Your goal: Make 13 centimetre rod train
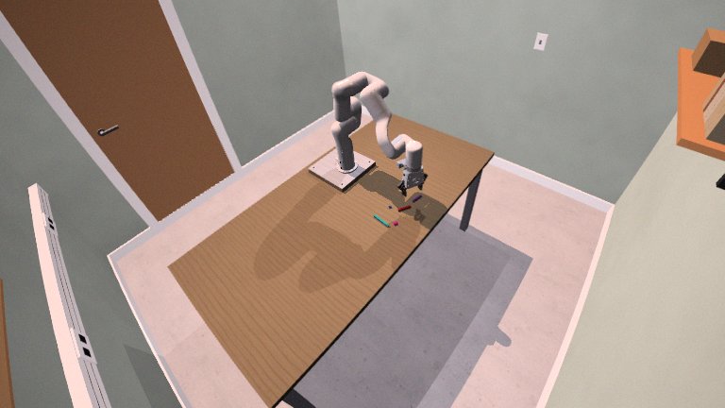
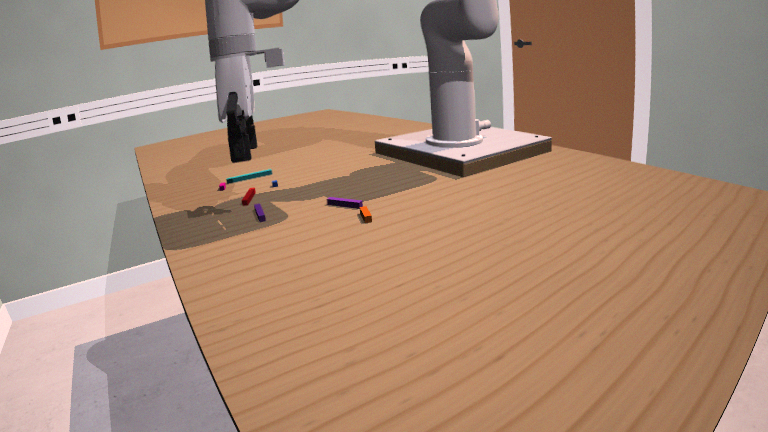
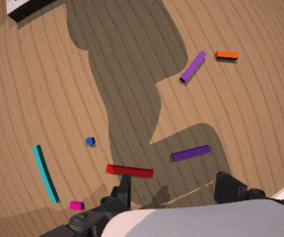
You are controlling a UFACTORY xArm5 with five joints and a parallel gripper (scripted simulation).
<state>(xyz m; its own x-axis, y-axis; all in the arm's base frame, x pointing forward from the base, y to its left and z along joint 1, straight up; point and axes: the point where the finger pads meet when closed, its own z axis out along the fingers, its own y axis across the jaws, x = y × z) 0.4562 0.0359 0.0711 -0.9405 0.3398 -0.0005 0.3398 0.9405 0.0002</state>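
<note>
Right now the red rod is 9 cm below my hand and 5 cm to the right of it. From my hand the other things lie so: turquoise rod (19 cm to the right, 9 cm below, 4 cm behind); magenta rod (16 cm to the right, 9 cm below, 3 cm ahead); blue rod (9 cm to the right, 9 cm below, 7 cm behind).
</note>
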